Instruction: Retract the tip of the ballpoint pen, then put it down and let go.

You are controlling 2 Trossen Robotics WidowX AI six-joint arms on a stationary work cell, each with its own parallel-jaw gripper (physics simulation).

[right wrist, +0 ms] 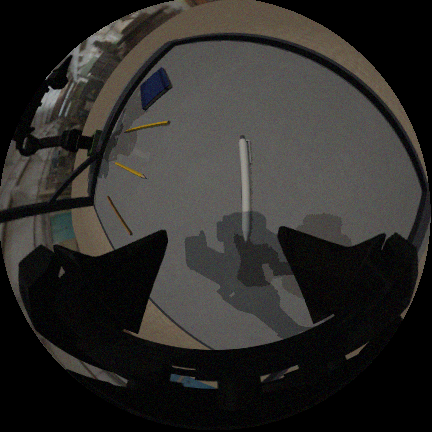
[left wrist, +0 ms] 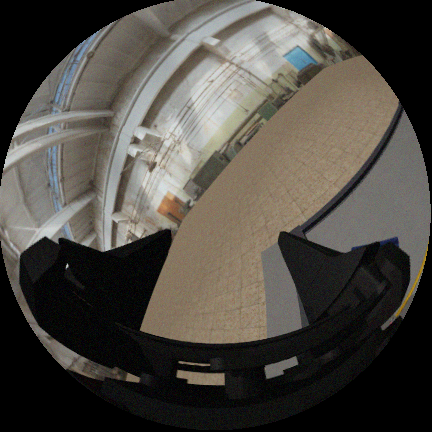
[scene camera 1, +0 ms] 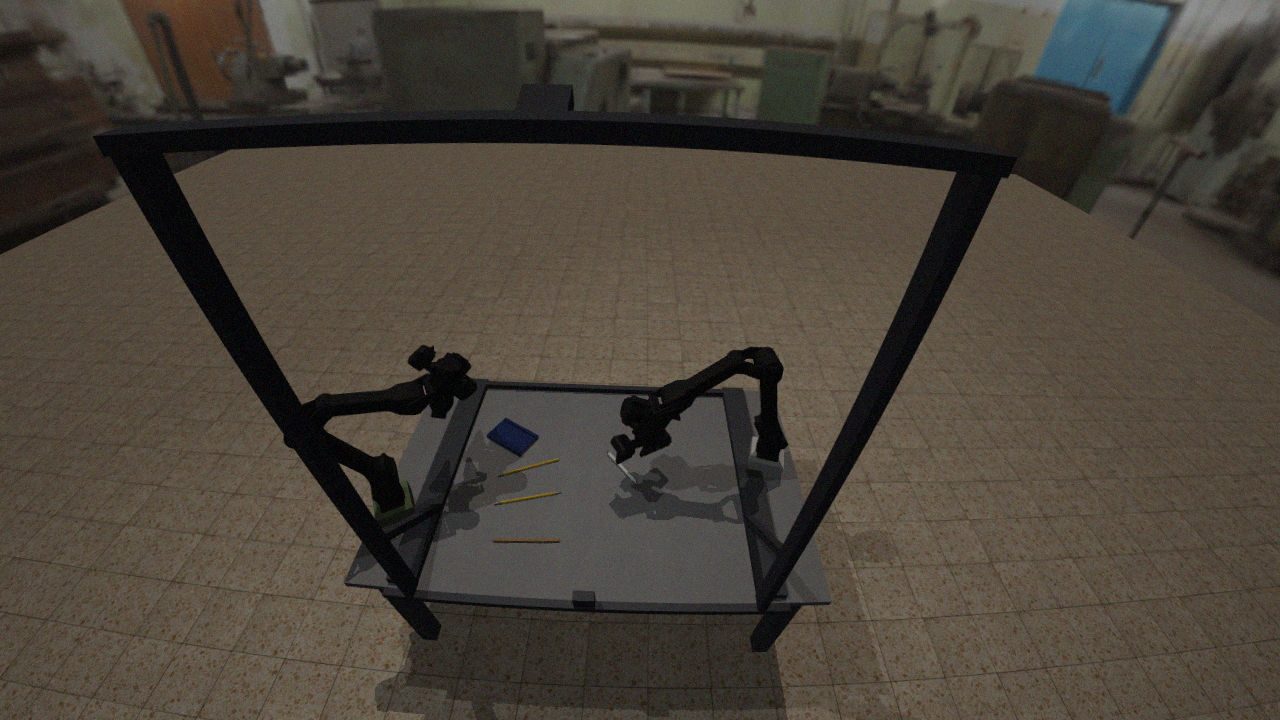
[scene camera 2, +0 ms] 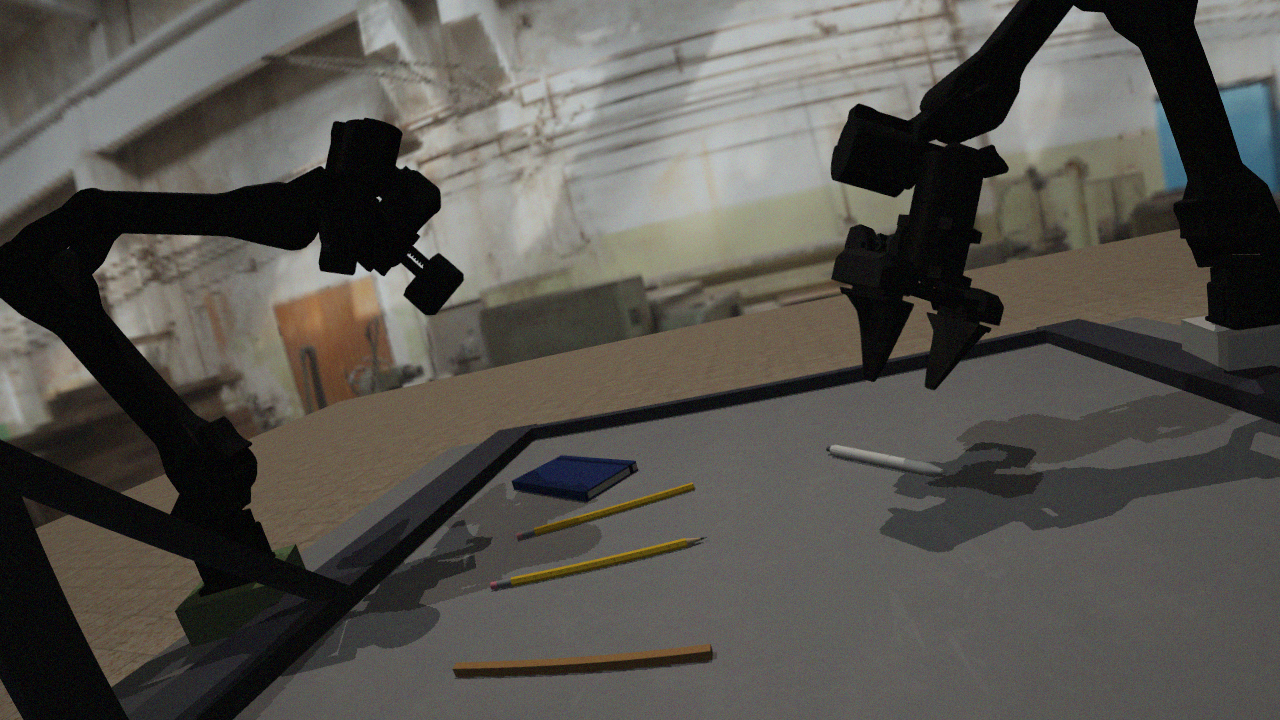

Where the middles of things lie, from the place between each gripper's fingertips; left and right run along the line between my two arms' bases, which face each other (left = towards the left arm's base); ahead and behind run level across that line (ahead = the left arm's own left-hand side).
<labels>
I see my left gripper 320 mm above the blue notebook (scene camera 2: 572,477), 140 mm to the left of it and 40 mm past it. Round my left hand: green object (scene camera 2: 216,616) (300 mm below, 260 mm behind, 180 mm to the left); then white ballpoint pen (scene camera 2: 881,459) (470 mm to the right, 320 mm below, 200 mm behind).
My right gripper is now 3 cm short of the white ballpoint pen, 1 cm to the right of it and 8 cm above it. The rest, counted from my right hand: green object: 2 cm behind, 66 cm to the left, 7 cm below; blue notebook: 20 cm ahead, 34 cm to the left, 8 cm below.
</labels>
